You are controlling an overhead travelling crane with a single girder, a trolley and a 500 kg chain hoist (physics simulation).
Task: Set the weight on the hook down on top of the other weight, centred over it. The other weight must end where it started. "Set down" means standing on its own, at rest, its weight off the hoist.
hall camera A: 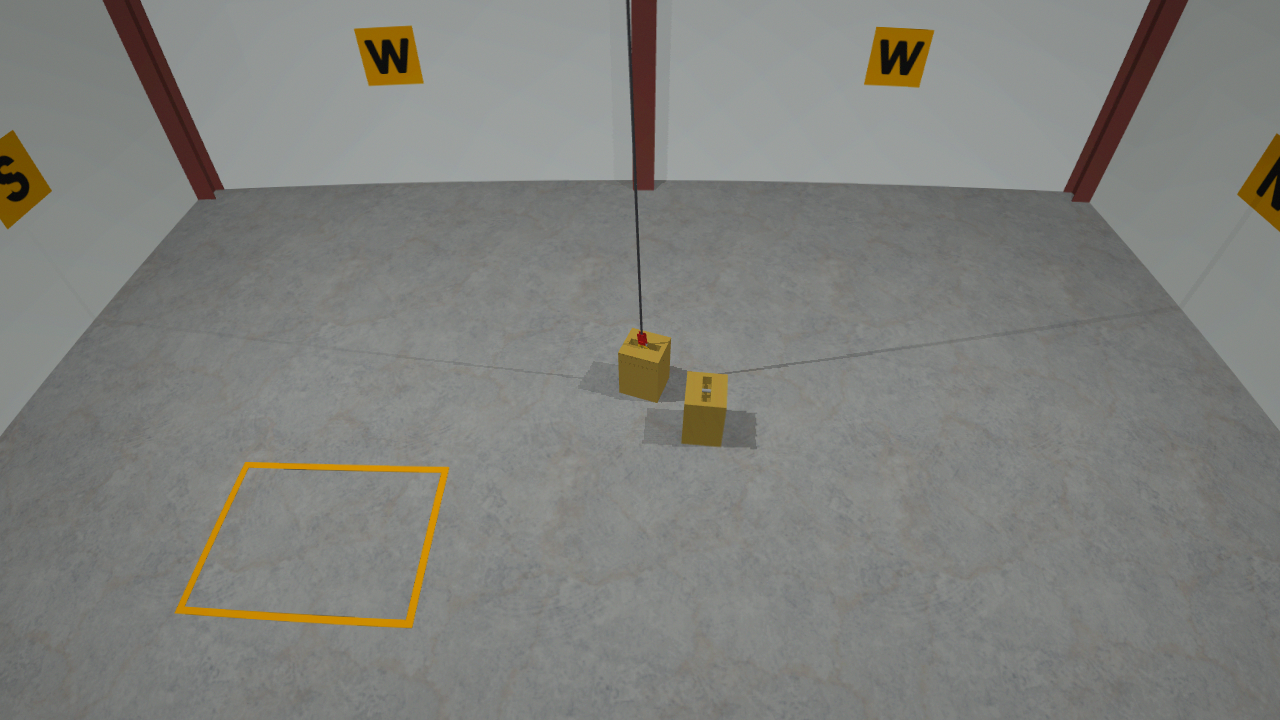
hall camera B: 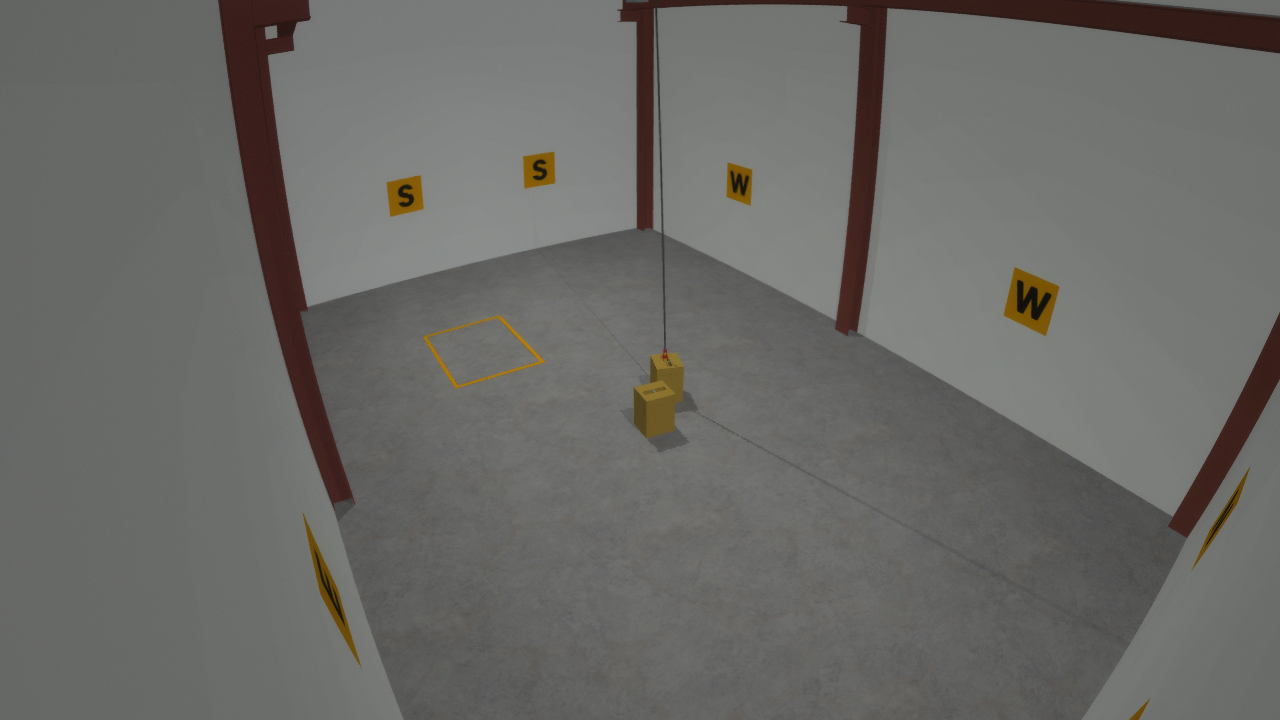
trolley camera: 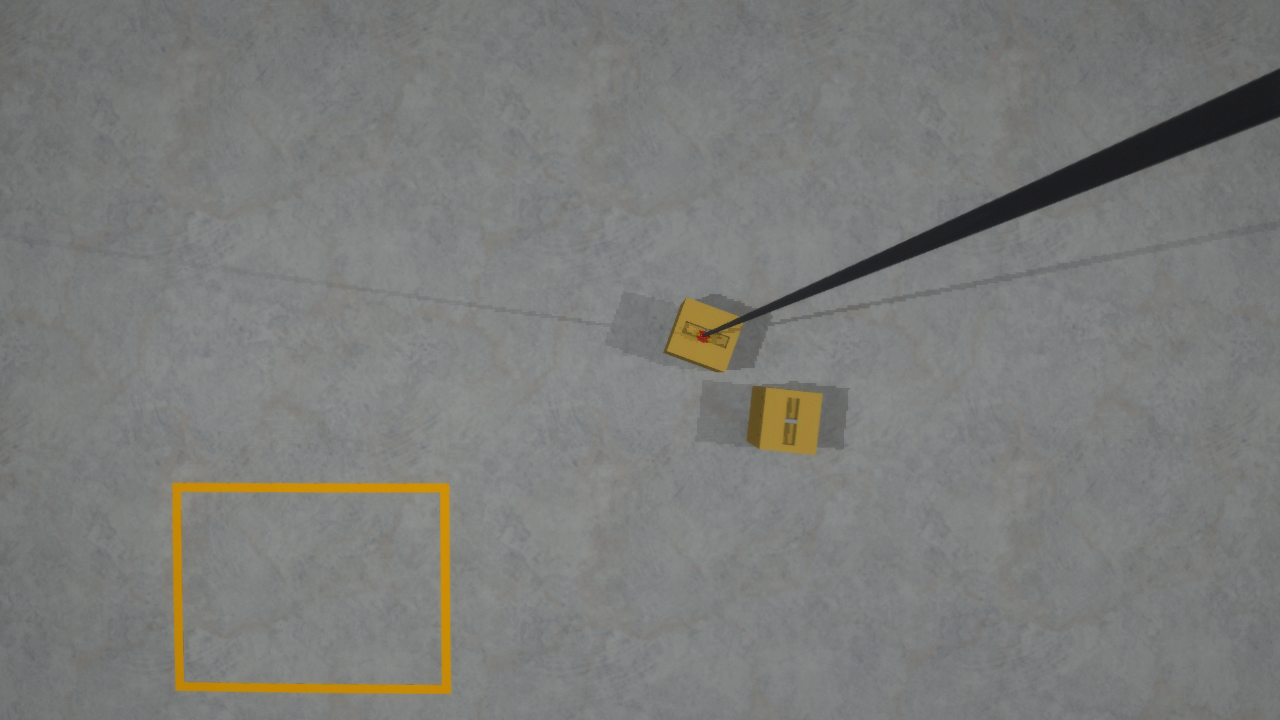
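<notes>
The weight on the hook, a yellow block (hall camera A: 642,376) (hall camera B: 673,376) (trolley camera: 711,355), hangs upright and low at mid-hall, turned relative to the other weight; whether its base touches the floor I cannot tell. My red hook (hall camera A: 641,338) (hall camera B: 665,354) (trolley camera: 703,336) is in the middle of its top, on a rope that looks straight. The other weight (hall camera A: 704,425) (hall camera B: 653,417) (trolley camera: 808,420), a similar yellow block with a slotted top, stands upright on the floor. In the trolley view it is to the lower right, with a small gap between them. In hall camera B it partly hides the hooked weight.
A yellow outlined rectangle (hall camera A: 295,617) (hall camera B: 499,374) (trolley camera: 311,488) is marked on the floor, to the lower left of both weights in hall camera A and the trolley view. Red columns (hall camera A: 643,107) (hall camera B: 861,179) stand along the walls, well away from the weights.
</notes>
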